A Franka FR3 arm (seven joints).
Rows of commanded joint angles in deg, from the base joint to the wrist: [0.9, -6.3, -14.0, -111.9, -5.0, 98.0, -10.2]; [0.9, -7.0, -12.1, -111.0, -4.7, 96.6, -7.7]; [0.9, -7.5, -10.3, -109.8, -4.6, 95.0, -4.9]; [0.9, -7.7, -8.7, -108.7, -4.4, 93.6, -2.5]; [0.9, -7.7, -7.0, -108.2, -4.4, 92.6, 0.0]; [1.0, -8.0, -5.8, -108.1, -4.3, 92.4, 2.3]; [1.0, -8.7, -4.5, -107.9, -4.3, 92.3, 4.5]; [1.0, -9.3, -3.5, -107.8, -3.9, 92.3, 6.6]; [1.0, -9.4, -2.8, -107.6, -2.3, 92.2, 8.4]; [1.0, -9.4, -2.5, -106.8, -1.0, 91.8, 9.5]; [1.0, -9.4, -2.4, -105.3, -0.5, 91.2, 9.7]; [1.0, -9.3, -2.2, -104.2, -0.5, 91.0, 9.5]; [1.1, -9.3, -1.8, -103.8, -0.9, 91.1, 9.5]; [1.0, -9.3, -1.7, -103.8, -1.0, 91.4, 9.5]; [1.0, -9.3, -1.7, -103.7, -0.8, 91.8, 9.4]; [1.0, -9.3, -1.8, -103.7, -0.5, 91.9, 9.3]
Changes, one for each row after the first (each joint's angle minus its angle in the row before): [0.0, -0.7, 1.9, 0.9, 0.3, -1.4, 2.5]; [0.0, -0.5, 1.8, 1.2, 0.1, -1.6, 2.8]; [0.0, -0.2, 1.6, 1.1, 0.2, -1.4, 2.4]; [0.0, 0.0, 1.7, 0.5, 0.0, -1.0, 2.5]; [0.1, -0.3, 1.2, 0.1, 0.1, -0.2, 2.3]; [0.0, -0.7, 1.3, 0.2, 0.0, -0.1, 2.2]; [0.0, -0.6, 1.0, 0.1, 0.4, 0.0, 2.1]; [0.0, -0.1, 0.7, 0.2, 1.6, -0.1, 1.8]; [0.0, 0.0, 0.3, 0.8, 1.3, -0.4, 1.1]; [0.0, 0.0, 0.1, 1.5, 0.5, -0.6, 0.2]; [0.0, 0.1, 0.2, 1.1, 0.0, -0.2, -0.2]; [0.1, 0.0, 0.4, 0.4, -0.4, 0.1, 0.0]; [-0.1, 0.0, 0.1, 0.0, -0.1, 0.3, 0.0]; [0.0, 0.0, 0.0, 0.1, 0.2, 0.4, -0.1]; [0.0, 0.0, -0.1, 0.0, 0.3, 0.1, -0.1]
